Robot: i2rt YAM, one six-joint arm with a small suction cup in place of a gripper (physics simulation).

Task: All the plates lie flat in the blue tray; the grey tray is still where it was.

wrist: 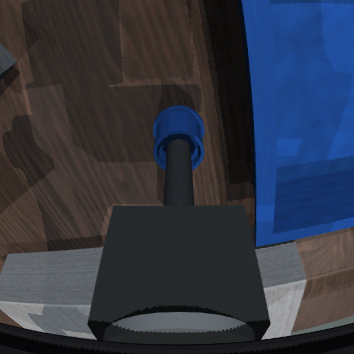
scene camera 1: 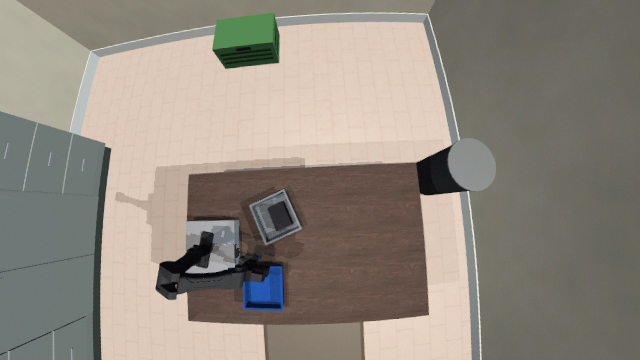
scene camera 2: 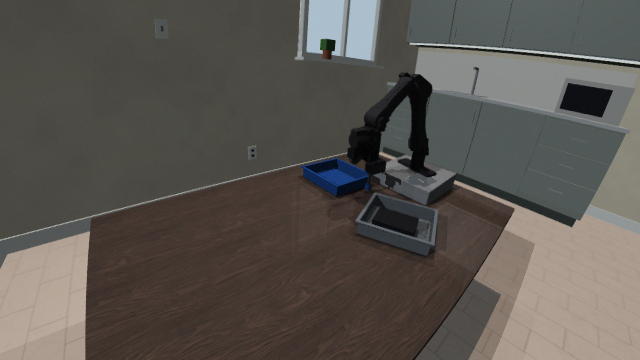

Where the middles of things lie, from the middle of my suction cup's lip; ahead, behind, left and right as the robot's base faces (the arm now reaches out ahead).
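I see the grey tray (scene camera 2: 424, 238) 7 cm ahead of my suction cup and 25 cm to the left of it. The blue tray (scene camera 2: 338, 177) is 15 cm to the right of my suction cup and 6 cm ahead of it. Going by their middles, the blue tray is the nearest to my suction cup of the things named here.
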